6 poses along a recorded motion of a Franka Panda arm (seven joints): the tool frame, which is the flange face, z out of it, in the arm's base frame.
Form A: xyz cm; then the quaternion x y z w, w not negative.
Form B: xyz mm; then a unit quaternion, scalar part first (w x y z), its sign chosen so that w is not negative. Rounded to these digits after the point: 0 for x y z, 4 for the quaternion.
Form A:
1: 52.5 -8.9 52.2 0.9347 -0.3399 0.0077 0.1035
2: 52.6 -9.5 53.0 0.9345 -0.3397 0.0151 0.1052
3: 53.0 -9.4 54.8 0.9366 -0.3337 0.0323 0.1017
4: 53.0 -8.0 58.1 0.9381 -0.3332 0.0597 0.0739
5: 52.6 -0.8 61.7 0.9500 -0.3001 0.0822 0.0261
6: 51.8 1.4 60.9 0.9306 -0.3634 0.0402 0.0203
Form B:
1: 525 -89 522 0.1035 0.9347 -0.3399 0.0077
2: 526 -95 530 0.1052 0.9345 -0.3397 0.0151
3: 530 -94 548 0.1017 0.9366 -0.3337 0.0323
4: 530 -80 581 0.0739 0.9381 -0.3332 0.0597
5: 526 -8 617 0.0261 0.9500 -0.3001 0.0822
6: 518 14 609 0.0203 0.9306 -0.3634 0.0402
